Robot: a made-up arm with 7 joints.
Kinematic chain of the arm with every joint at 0, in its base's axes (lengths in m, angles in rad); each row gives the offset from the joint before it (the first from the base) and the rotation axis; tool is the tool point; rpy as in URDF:
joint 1: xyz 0 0 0.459 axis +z
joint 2: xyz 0 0 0 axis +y
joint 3: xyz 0 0 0.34 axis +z
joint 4: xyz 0.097 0 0 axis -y
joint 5: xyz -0.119 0 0.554 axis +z
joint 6: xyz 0 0 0 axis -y
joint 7: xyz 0.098 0 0 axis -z
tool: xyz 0 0 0 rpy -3.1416 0 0
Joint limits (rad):
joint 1: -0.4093..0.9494
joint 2: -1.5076..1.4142
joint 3: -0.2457..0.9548
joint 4: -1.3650..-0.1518
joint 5: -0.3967..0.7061
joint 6: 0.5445..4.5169
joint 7: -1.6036..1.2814
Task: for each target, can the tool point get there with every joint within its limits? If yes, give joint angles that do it. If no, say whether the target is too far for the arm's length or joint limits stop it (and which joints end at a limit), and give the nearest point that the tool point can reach.
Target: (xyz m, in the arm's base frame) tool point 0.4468 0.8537 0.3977
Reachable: yes | joints 0.6678 1.1933 0.8050 -1.0993 0.0235 2.5530 -0.6912
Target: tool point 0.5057 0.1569 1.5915
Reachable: no: too far | nearest point 0.4119 0.1278 1.3814 | short by 0.232 m
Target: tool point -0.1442 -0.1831 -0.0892
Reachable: no: joint limits stop it (at a limit: joint 1, joint 2, joint 3, joint 4, joint 6) | nearest point 0.4760 -0.3986 -0.1138 | short by 0.657 m
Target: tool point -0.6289 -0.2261 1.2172
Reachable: yes | joints 0.4765 -0.8154 0.7713 -0.2910 0.1391 1.9760 -0.5445
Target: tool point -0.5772 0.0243 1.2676
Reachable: yes | joints -0.0881 -1.1037 -0.0740 -0.7286 0.2296 1.2194 -0.7623
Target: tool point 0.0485 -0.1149 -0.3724
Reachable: no: joint limits stop it (at a limit: joint 1, joint 2, joint 4, joint 6) | nearest point 0.5205 -0.3020 -0.1333 | short by 0.561 m
